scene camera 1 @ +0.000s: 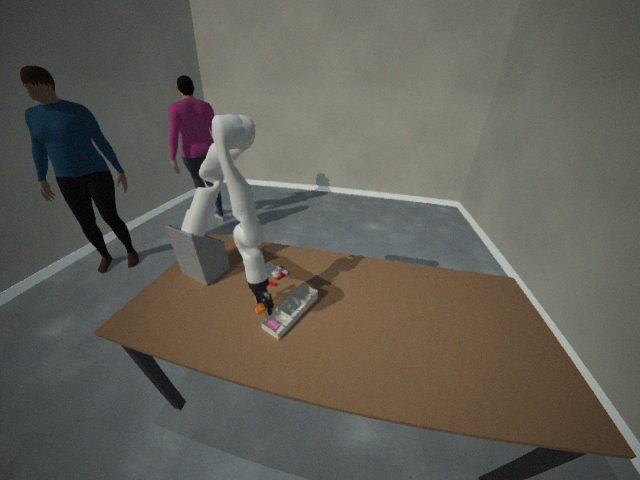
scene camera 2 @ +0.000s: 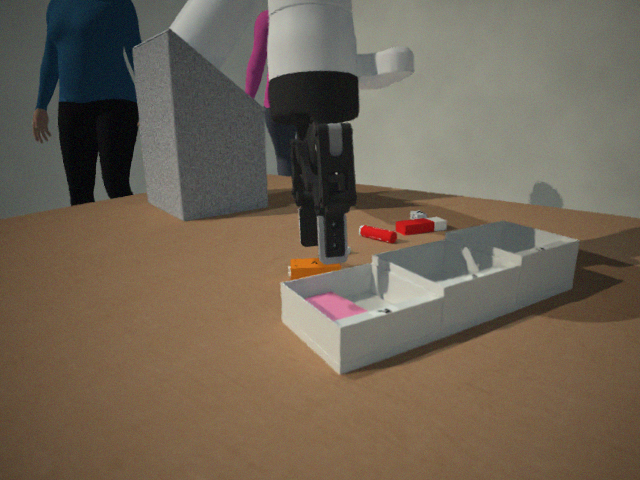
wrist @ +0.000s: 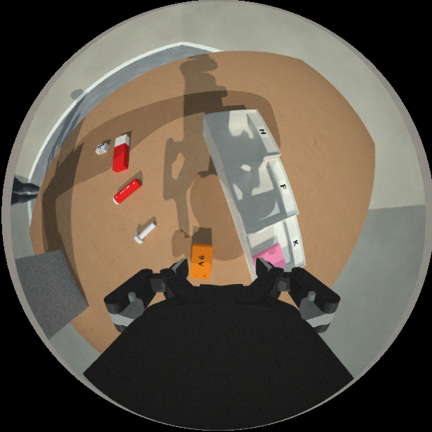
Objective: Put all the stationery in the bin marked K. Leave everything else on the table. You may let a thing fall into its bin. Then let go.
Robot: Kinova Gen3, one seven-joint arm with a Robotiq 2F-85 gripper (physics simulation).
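Pixels of known places: gripper, between the fingertips: (scene camera 1: 264, 308) (scene camera 2: 321, 253); arm's base, origin of its link: (scene camera 1: 193, 233) (scene camera 2: 187, 62).
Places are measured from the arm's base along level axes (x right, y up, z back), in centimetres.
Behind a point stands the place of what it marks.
Observation:
A pink block (scene camera 1: 272, 324) @(x 25.1, y -21.8, z -40.7 cm) (scene camera 2: 336, 304) @(x 24.5, y -21.8, z -40.6 cm) (wrist: 271, 256) lies in the bin marked K (scene camera 2: 392, 333) @(x 26.6, y -21.8, z -46.0 cm) (wrist: 296, 247), the end compartment of a white three-part tray. A red block with a white end (scene camera 1: 280, 275) @(x -3.2, y -22.1, z -37.0 cm) (scene camera 2: 415, 226) @(x -2.3, y -22.5, z -37.0 cm) (wrist: 120, 157) lies on the table beyond the battery-like cylinder. My gripper (scene camera 1: 267, 310) @(x 19.3, y -20.0, z -36.1 cm) (scene camera 2: 320, 251) @(x 19.3, y -20.0, z -36.1 cm) (wrist: 221, 266) is open and empty, low over the table beside bin K. One fingertip overlaps the pink block in the wrist view. An orange 9V battery (scene camera 1: 260, 308) @(x 18.2, y -21.7, z -33.9 cm) (scene camera 2: 310, 268) @(x 18.9, y -21.8, z -34.7 cm) (wrist: 201, 261) shows between the fingers in the wrist view, lying below them.
A red cylinder (scene camera 1: 272, 283) @(x 2.6, y -22.3, z -34.6 cm) (scene camera 2: 377, 233) @(x 3.0, y -22.5, z -34.1 cm) (wrist: 127, 191), a white bolt (wrist: 145, 233) and a small white die (scene camera 2: 418, 214) @(x -8.5, y -22.4, z -35.2 cm) (wrist: 102, 148) lie on the table. Bins F (wrist: 288, 187) and H (wrist: 266, 132) adjoin bin K. The grey arm pedestal (scene camera 1: 199, 255) @(x 6.6, y -6.5, z -4.9 cm) (scene camera 2: 206, 149) @(x 3.2, y -13.2, z -6.2 cm) (wrist: 50, 292) stands behind.

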